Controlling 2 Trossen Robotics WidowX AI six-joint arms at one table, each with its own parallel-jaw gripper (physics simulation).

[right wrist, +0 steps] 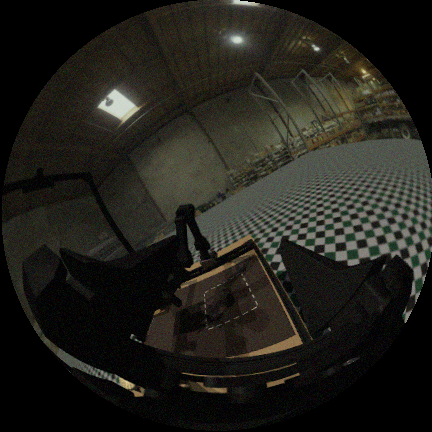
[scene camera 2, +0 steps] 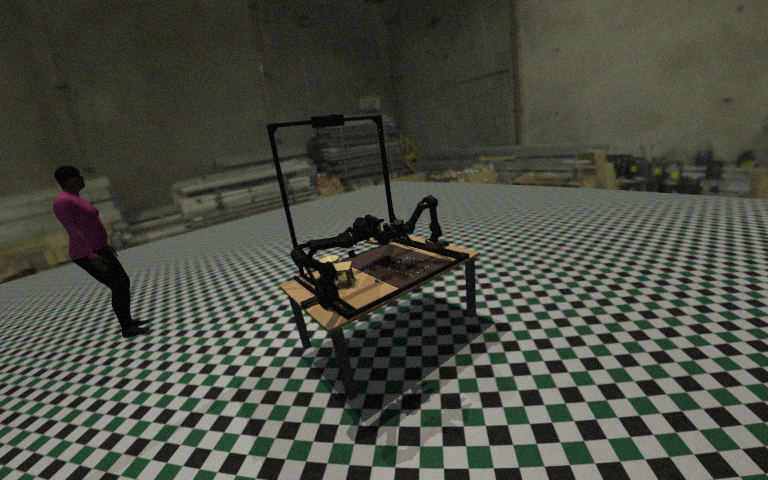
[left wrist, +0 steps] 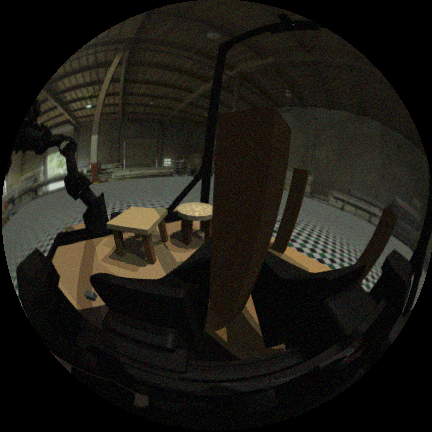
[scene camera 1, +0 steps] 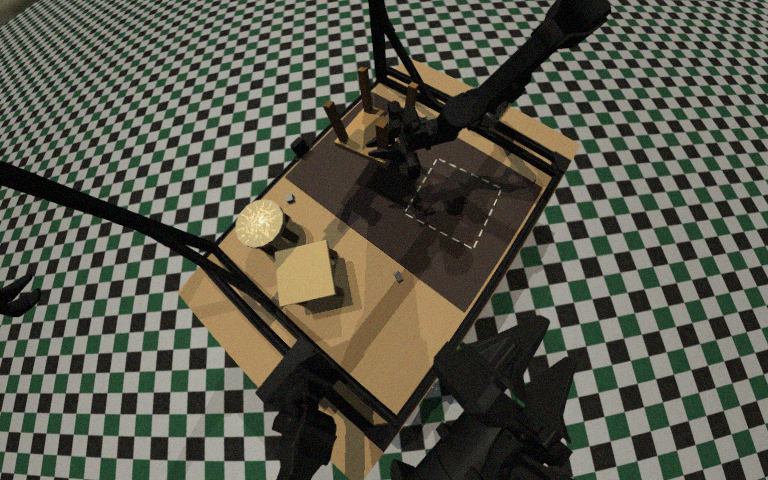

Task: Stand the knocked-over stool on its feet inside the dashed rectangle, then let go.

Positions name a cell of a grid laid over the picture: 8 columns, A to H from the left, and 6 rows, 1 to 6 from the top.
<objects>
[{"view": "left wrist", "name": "my left gripper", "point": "E4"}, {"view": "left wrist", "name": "round-topped stool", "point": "D3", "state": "on the table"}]
</objects>
